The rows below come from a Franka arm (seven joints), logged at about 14 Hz.
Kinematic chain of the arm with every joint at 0, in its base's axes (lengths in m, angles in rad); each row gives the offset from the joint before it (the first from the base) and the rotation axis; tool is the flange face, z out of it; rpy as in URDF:
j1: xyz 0 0 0.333 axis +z
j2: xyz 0 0 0 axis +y
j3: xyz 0 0 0.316 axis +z
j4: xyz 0.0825 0 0 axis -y
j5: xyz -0.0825 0 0.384 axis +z
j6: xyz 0 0 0 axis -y
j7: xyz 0.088 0 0 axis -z
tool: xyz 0 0 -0.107 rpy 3.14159 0 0
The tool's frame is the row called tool.
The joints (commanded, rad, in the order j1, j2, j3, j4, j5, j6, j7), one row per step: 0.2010, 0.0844, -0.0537, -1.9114, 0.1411, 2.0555, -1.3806; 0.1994, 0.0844, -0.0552, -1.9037, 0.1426, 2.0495, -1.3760; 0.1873, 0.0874, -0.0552, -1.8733, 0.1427, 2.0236, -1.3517; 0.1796, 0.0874, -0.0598, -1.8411, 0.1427, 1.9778, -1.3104; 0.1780, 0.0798, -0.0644, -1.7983, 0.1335, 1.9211, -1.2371; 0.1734, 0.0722, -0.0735, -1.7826, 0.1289, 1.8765, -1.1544; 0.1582, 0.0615, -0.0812, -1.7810, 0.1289, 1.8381, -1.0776; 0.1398, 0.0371, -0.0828, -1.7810, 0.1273, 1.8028, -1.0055; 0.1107, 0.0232, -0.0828, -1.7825, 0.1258, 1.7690, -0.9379
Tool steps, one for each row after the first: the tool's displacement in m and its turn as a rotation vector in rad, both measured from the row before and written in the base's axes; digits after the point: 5 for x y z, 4 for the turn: 0.00105, -0.00146, 0.00314, 0.0020, -0.0009, -0.0075; 0.00411, -0.00607, 0.01041, 0.0028, 0.0016, -0.0328; 0.00156, -0.00619, 0.01127, 0.0021, 0.0187, -0.0472; -0.00020, -0.00330, 0.01989, -0.0042, 0.0144, -0.0685; -0.00284, -0.00800, 0.00800, -0.0033, 0.0306, -0.0890; -0.00436, -0.01331, 0.00365, -0.0006, 0.0350, -0.0946; -0.00730, -0.01206, 0.01101, -0.0003, 0.0194, -0.0869; -0.00551, -0.01673, 0.00432, -0.0022, 0.0293, -0.0918
